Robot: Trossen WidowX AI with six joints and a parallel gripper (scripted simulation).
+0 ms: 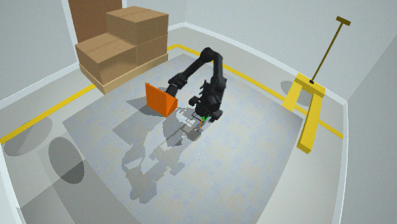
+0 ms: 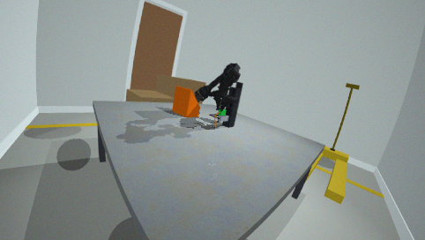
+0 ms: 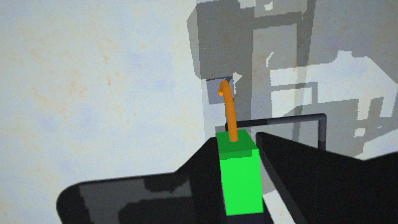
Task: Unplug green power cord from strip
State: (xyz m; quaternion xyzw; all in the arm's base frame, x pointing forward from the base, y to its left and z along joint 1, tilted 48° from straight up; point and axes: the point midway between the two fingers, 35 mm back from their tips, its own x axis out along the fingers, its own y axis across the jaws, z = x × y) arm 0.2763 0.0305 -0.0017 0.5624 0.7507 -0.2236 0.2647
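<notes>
Now: the green plug 10 mm behind my gripper tip and 50 mm to the left of it.
</notes>
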